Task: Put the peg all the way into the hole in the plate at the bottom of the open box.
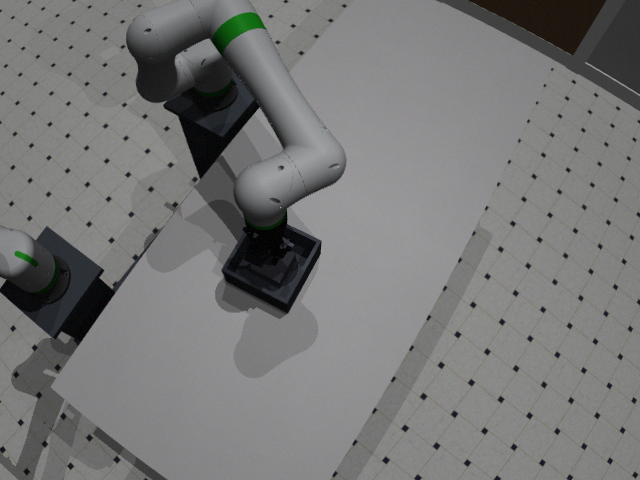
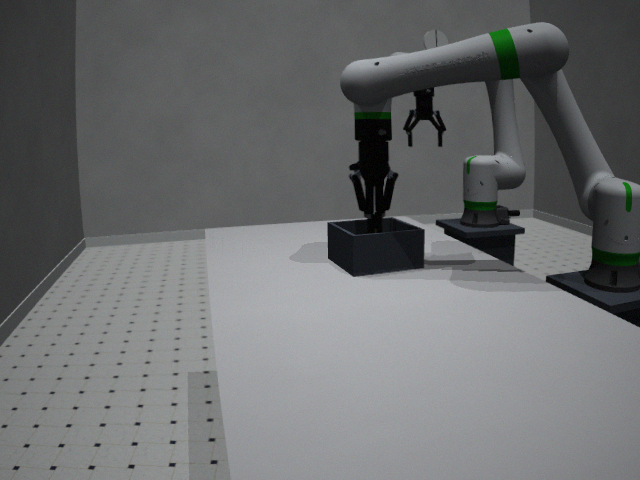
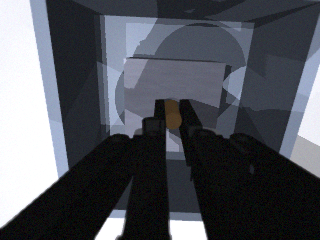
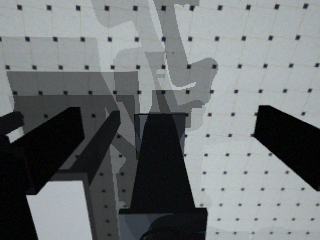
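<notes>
A dark box is there in the pictures. My left gripper is in them too, and image 3 is a place where I find it, while my right gripper, also in the pictures, appears in image 4.
</notes>
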